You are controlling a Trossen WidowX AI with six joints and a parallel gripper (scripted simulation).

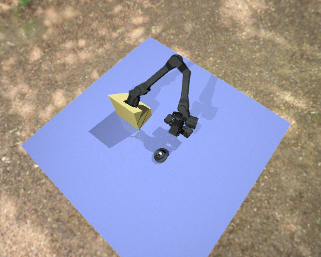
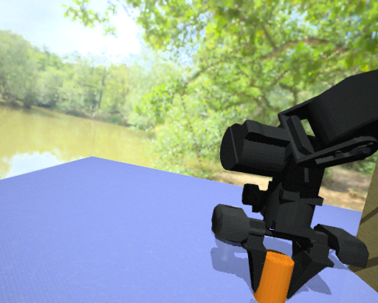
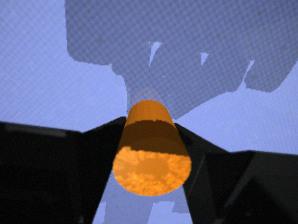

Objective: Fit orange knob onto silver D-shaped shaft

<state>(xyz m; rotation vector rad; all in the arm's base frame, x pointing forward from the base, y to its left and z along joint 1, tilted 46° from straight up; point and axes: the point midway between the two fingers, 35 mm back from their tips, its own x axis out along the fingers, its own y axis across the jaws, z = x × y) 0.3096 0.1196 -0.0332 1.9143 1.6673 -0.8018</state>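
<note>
The orange knob is 3 cm above my gripper tip. Also, from my gripper tip: round pedestal 20 cm to the right, 2 cm above, 1 cm behind.
</note>
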